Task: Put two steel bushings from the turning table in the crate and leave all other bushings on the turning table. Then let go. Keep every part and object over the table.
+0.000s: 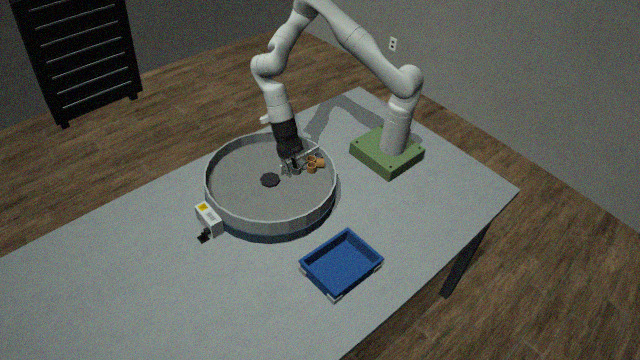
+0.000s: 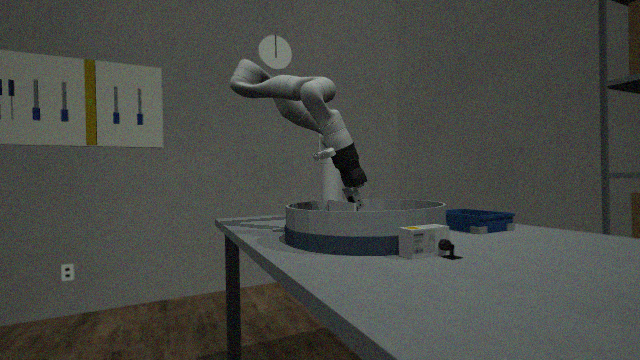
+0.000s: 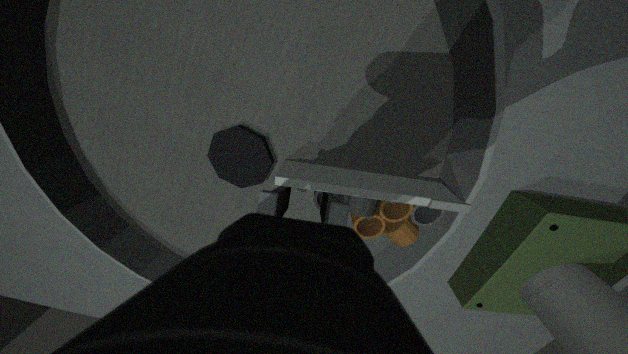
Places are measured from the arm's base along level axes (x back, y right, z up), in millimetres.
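Pixels of known places: gripper, fingertip midpoint: (image 1: 291,170) (image 2: 357,207) (image 3: 305,199); arm's base at its link origin: (image 1: 391,147) (image 3: 553,284).
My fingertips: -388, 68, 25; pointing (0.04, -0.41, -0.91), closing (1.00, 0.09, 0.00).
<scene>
Ahead of a thing's pixels: the offset from my fingertips to its top centre, as dx, dy, dz. "spot": to the spot under its first point.
The round turning table (image 1: 268,220) (image 2: 340,221) (image 3: 144,88) has a dark hub {-71, +17, -16} (image 1: 270,179) (image 3: 240,155) and a fixed grey bar {spot: +93, +33, +18} (image 1: 309,150) (image 3: 364,182) across its far right part. Against the bar lie three orange bushings {+69, -15, +1} (image 1: 312,164) (image 3: 381,221) and a grey steel bushing {+118, +16, +1} (image 1: 318,154) (image 3: 427,214). Another grey bushing {+23, +6, +1} (image 1: 296,170) (image 3: 341,203) shows partly, right beside my fingers. My gripper (image 1: 290,167) (image 2: 356,203) (image 3: 305,199) is open, low inside the rim, just left of the cluster; nothing is between the fingers. The blue crate {-65, -353, -27} (image 1: 322,245) (image 2: 478,219) is empty.
The arm's green base (image 1: 386,154) (image 3: 540,251) stands right of the turning table. A white control box {spot: -312, -29, -18} (image 1: 208,218) (image 2: 423,240) sits at the table's front-left rim. The crate stands toward the table's near edge.
</scene>
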